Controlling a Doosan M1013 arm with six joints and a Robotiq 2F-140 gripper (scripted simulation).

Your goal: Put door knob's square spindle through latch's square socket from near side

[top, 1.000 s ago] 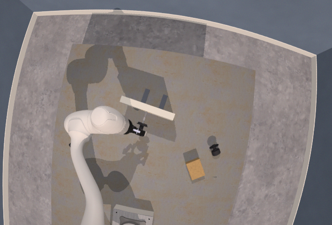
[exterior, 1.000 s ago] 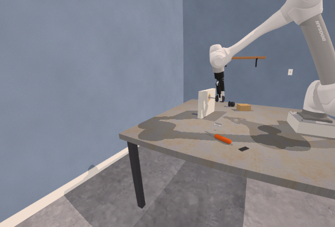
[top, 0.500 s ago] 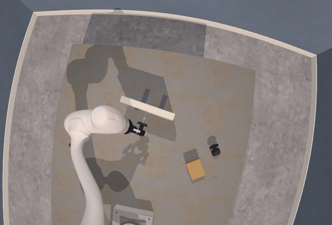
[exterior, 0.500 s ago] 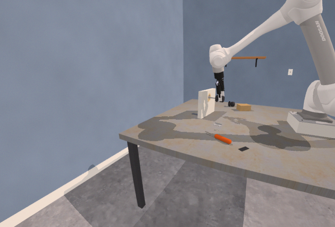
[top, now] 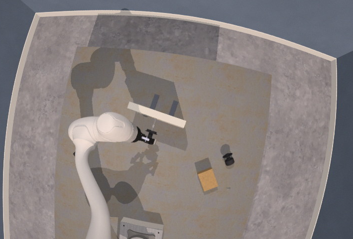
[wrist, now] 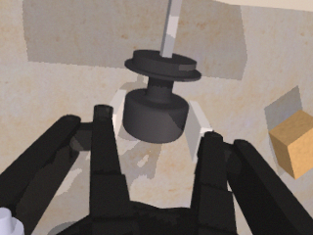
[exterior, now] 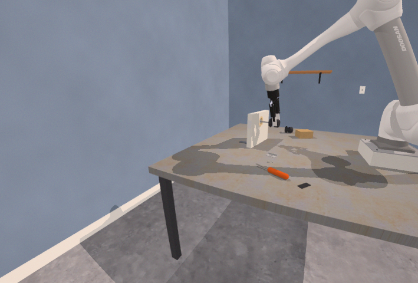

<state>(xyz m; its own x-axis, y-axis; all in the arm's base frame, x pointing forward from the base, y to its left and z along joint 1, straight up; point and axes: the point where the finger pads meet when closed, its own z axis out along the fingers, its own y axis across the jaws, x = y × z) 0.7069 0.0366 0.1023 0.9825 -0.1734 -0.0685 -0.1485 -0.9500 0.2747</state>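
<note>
Now: hand 130 mm short of the latch socket, 30 mm to the left of it and 20 mm above it. Also, from my hand: tan block: 380 mm to the right, 190 mm behind, 160 mm below; orange screwdriver: 430 mm to the left, 180 mm below, 60 mm behind; pale wood door panel: 130 mm ahead, 50 mm below, 30 mm to the right.
</note>
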